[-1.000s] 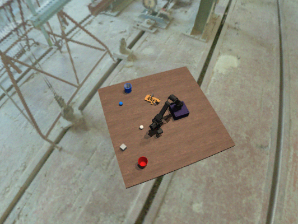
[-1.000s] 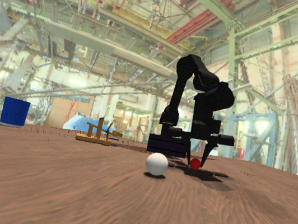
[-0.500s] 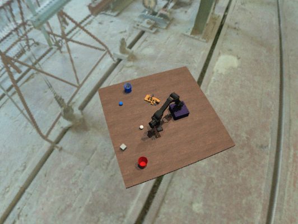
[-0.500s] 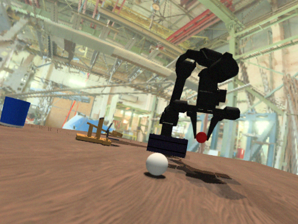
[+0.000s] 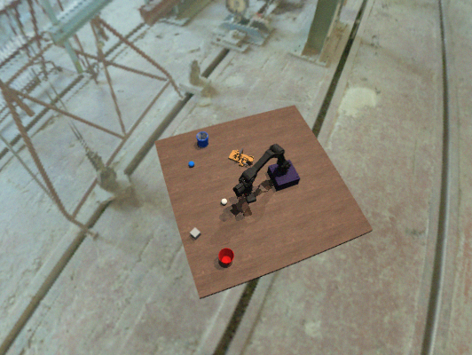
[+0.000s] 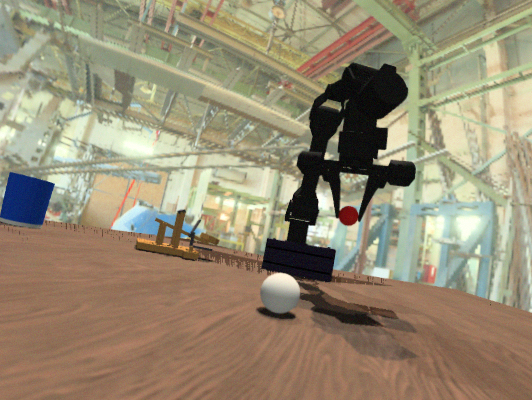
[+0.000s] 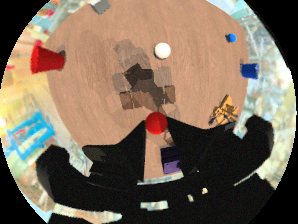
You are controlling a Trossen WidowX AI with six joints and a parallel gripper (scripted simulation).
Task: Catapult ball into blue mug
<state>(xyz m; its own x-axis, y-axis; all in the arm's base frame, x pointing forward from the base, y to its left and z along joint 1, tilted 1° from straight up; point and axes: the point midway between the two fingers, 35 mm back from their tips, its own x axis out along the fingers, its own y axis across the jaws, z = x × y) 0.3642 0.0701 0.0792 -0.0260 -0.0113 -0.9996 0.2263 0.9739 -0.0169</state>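
Now: the catapult 180 mm behind my gripper tip, 320 mm to the right of it and 80 mm below it. Round my gripper tip: grey cube (420 mm ahead, 30 mm to the left, 110 mm below); small red ball (10 mm above); white ball (130 mm ahead, 90 mm to the right, 110 mm below).
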